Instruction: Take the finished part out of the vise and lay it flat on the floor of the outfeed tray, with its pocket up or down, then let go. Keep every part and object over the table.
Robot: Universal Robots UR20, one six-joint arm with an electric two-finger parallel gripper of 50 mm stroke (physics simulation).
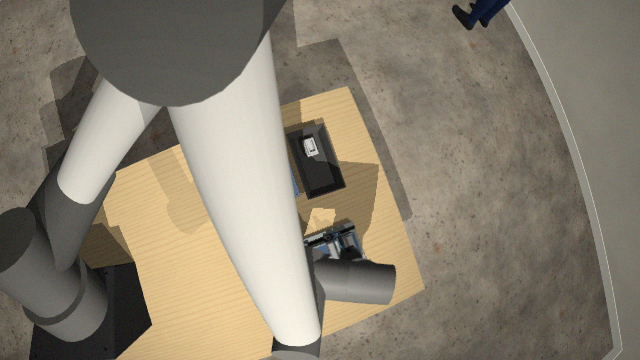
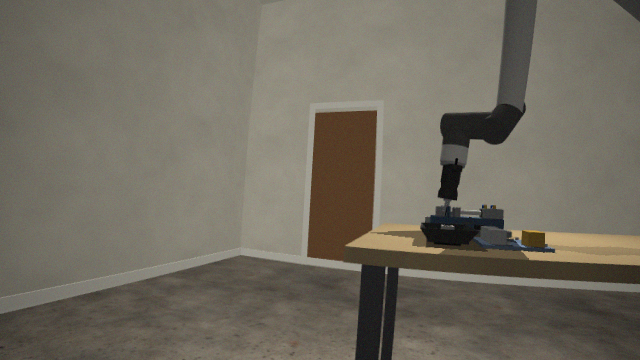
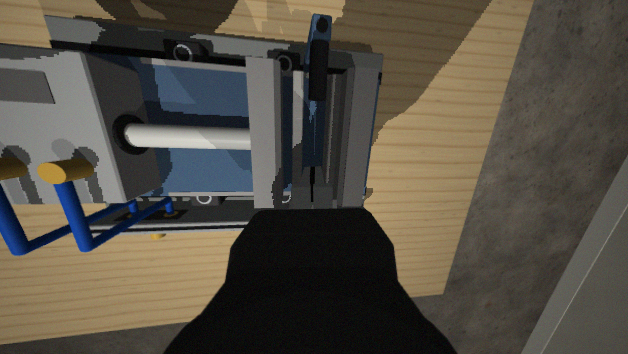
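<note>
The vise stands near the table's corner. My gripper is shut, its fingers low over the jaw gap, with no part visible between them. A blue piece with a black barrel rises over the gap just beyond the fingertips; whether they touch is unclear. No finished part can be made out in the vise; the gripper body hides some of the gap. A silver part with a rectangular pocket is in the black outfeed tray, pocket side up; any slight tilt is unclear.
A blue plate beside the tray carries a grey block and a yellow block. Blue hoses with yellow fittings stick out at the vise's side. The table edge is near the vise. A person's legs show beyond the table.
</note>
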